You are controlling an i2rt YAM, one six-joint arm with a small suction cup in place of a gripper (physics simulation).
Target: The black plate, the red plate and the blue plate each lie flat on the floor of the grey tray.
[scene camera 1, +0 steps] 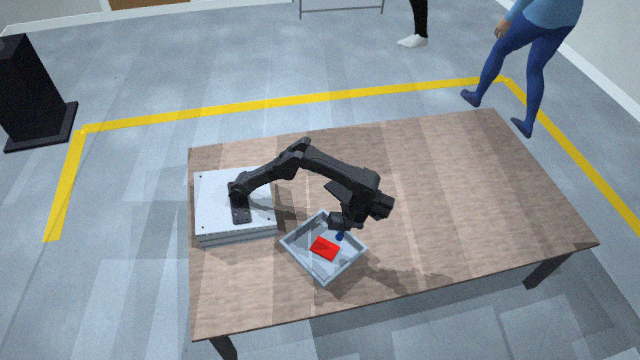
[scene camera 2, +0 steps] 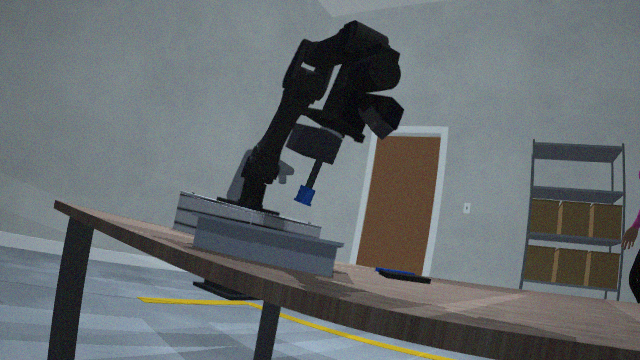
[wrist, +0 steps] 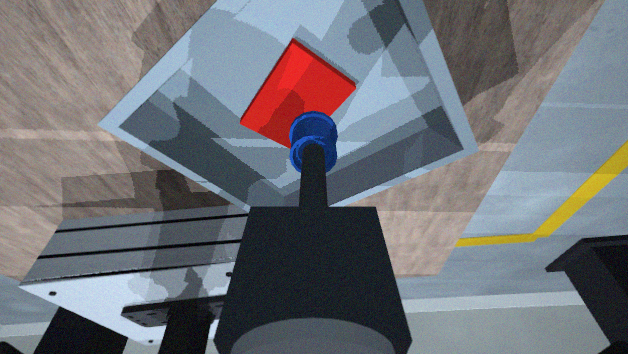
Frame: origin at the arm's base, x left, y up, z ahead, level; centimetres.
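Where they show: hand, its tool point: (scene camera 1: 338, 237) (scene camera 2: 302, 202) (wrist: 313, 133); arm's base, origin of its link: (scene camera 1: 239, 202) (scene camera 2: 249, 208) (wrist: 193, 307).
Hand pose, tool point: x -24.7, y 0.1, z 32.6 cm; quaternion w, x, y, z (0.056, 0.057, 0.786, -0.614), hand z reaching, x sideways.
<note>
Things, the pixels of their top centre, and the offset from my tool point. Level surfaces: height alone.
- red plate, centre of its top: (wrist: 294, 107) (scene camera 1: 324, 247) dx +2.3, dy -9.1, dz -4.2 cm
- grey tray, centre of its top: (wrist: 301, 139) (scene camera 2: 277, 232) (scene camera 1: 323, 244) dx +1.8, dy -5.4, dz -5.0 cm
- blue plate, centre of its top: (scene camera 2: 395, 270) dx +46.8, dy -9.3, dz +3.4 cm
- black plate, centre of its top: (scene camera 2: 403, 274) (scene camera 1: 342, 189) dx +28.2, dy -9.4, dz +11.0 cm
- wooden table, height of its surface: dy -10.4 cm
The red plate (scene camera 1: 325, 248) (wrist: 300, 85) lies flat on the floor of the grey tray (scene camera 1: 302, 264) (scene camera 2: 265, 250) (wrist: 150, 82); the tray's wall hides it in scene camera 2. The blue plate (scene camera 2: 395, 271) and the black plate (scene camera 2: 407, 277) lie on the table outside the tray, the blue one partly behind the black one. In scene camera 1 I cannot make them out around the dark arm. My gripper (scene camera 1: 340, 236) (scene camera 2: 304, 195) (wrist: 313, 135), a blue suction cup, is open and holds nothing. It hangs above the tray, apart from the red plate, and covers one corner of it in the wrist view.
The arm stands on a white base block (scene camera 1: 212, 215) (wrist: 100, 295), close to the tray on the wooden table (scene camera 1: 475, 200). People (scene camera 1: 530, 75), a dark stand (scene camera 1: 30, 90) and a shelf rack (scene camera 2: 575, 192) are beyond the table.
</note>
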